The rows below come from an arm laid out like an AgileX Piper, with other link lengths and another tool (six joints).
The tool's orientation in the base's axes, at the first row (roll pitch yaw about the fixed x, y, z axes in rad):
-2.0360 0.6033 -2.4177
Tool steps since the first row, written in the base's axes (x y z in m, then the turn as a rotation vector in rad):
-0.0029 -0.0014 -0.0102 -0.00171 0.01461 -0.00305
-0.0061 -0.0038 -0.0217 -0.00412 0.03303 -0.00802
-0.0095 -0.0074 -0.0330 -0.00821 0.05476 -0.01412
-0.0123 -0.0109 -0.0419 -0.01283 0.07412 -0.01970
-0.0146 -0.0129 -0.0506 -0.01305 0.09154 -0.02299
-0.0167 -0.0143 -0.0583 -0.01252 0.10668 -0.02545
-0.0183 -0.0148 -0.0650 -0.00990 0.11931 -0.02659
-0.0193 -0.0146 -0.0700 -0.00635 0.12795 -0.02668
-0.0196 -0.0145 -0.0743 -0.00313 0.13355 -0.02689
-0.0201 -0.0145 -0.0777 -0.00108 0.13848 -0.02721
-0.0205 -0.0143 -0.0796 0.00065 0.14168 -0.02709
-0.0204 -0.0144 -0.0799 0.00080 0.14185 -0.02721
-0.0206 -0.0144 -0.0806 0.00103 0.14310 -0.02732
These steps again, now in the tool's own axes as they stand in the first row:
0.0083 0.0063 0.0022 -0.00518 0.01192 -0.00753
0.0181 0.0129 0.0051 -0.01092 0.02776 -0.01681
0.0286 0.0185 0.0085 -0.01679 0.04651 -0.02865
0.0373 0.0225 0.0113 -0.02133 0.06324 -0.03990
0.0448 0.0274 0.0137 -0.02883 0.07735 -0.04759
0.0512 0.0319 0.0156 -0.03602 0.08938 -0.05385
0.0562 0.0364 0.0171 -0.04388 0.09892 -0.05770
0.0596 0.0401 0.0181 -0.05073 0.10508 -0.05922
0.0622 0.0433 0.0194 -0.05565 0.10927 -0.05943
0.0644 0.0458 0.0202 -0.05942 0.11299 -0.06018
0.0656 0.0473 0.0205 -0.06230 0.11519 -0.06047
0.0658 0.0474 0.0208 -0.06242 0.11541 -0.06039
0.0663 0.0479 0.0209 -0.06318 0.11635 -0.06080

